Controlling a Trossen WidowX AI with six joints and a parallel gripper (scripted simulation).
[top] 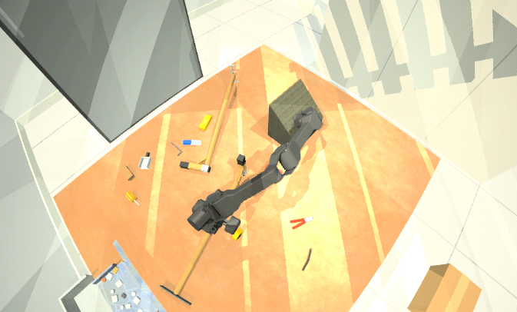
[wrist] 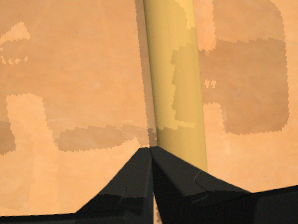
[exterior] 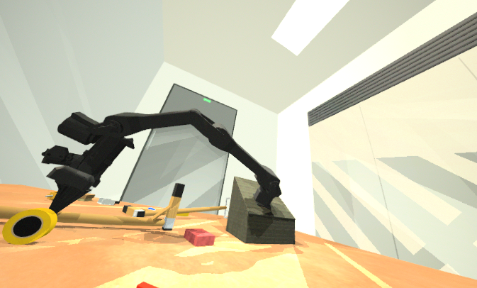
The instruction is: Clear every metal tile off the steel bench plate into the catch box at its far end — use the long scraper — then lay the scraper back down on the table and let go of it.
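Right now the long scraper is 40 mm above my gripper tip, 20 mm ahead of it and 10 mm to the right of it. The rest, counted from my gripper tip: red clip 270 mm behind, 230 mm to the left, 20 mm below; then red block 330 mm behind, 20 mm to the right, 10 mm below; then yellow tape roll 90 mm to the left, 40 mm behind.
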